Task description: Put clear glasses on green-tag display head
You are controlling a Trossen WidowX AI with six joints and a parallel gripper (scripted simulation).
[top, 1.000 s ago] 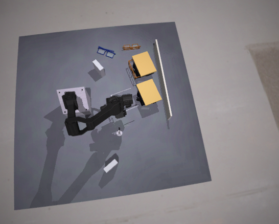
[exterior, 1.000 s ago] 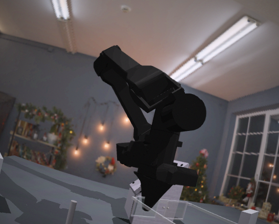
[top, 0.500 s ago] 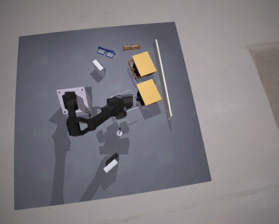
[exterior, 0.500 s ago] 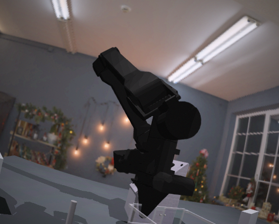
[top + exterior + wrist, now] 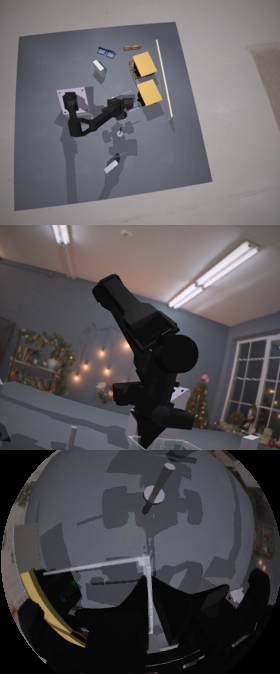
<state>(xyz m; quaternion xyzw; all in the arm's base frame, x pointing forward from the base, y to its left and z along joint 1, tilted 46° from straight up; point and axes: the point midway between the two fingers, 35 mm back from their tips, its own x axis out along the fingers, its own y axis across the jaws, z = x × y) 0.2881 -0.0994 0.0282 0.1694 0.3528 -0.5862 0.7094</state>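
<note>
The white peg is 1 cm ahead of my gripper tip, 13 cm to the right of it and 5 cm below it. Also, from my gripper tip: long white wall (34 cm ahead, 24 cm to the left, 2 cm below).
</note>
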